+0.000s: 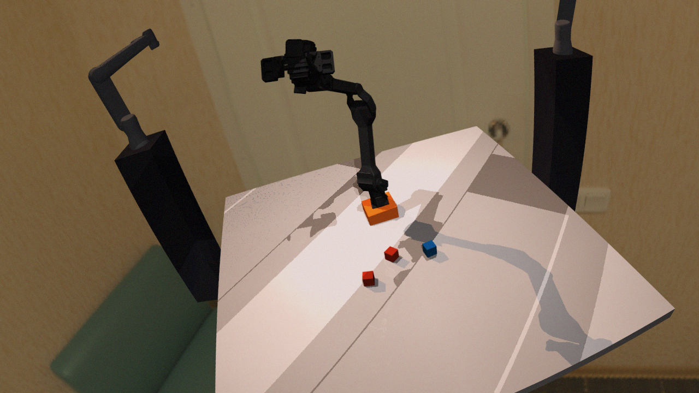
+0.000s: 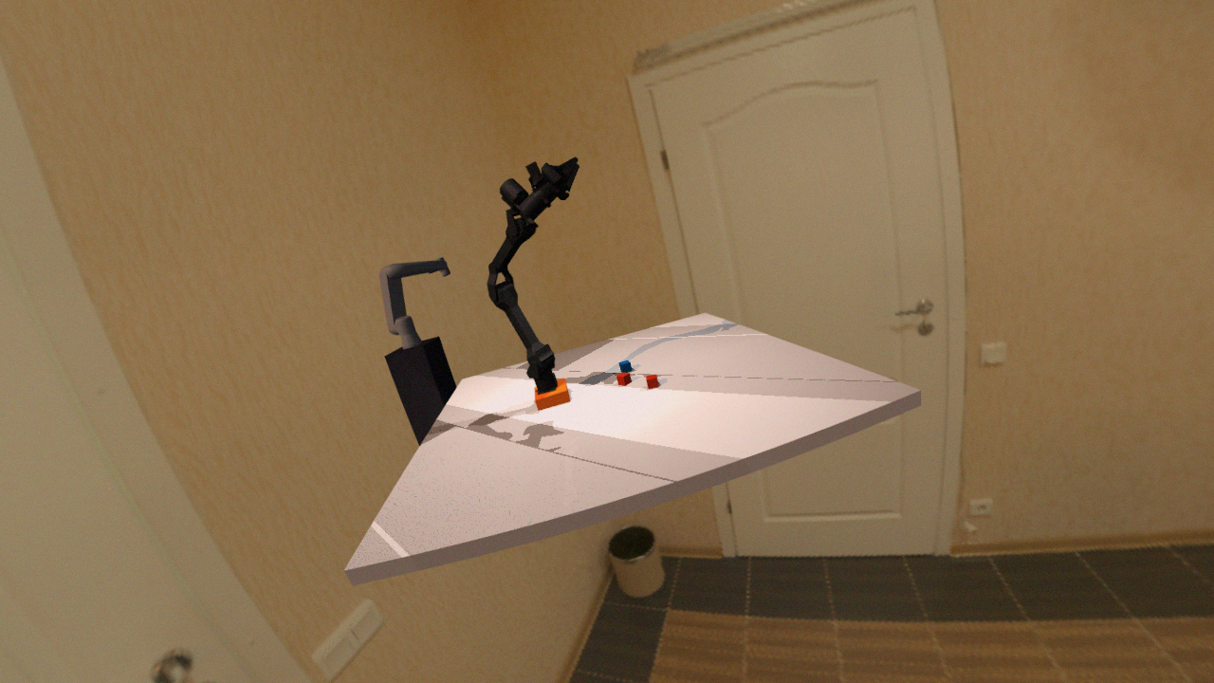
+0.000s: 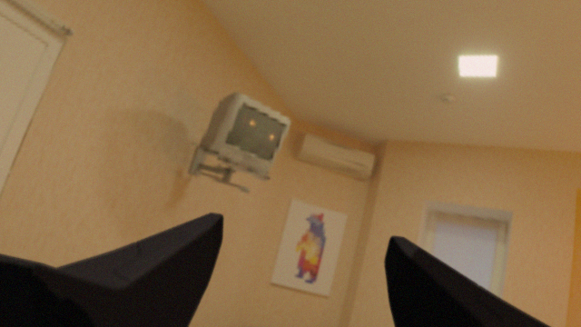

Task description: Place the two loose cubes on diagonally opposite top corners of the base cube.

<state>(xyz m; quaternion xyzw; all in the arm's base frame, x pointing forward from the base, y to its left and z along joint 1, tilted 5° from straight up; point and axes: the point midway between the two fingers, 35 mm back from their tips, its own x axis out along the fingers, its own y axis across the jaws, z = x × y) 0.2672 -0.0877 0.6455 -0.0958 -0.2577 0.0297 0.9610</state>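
The blue cube lies 26 cm to the left of my gripper tip and 69 cm below it.
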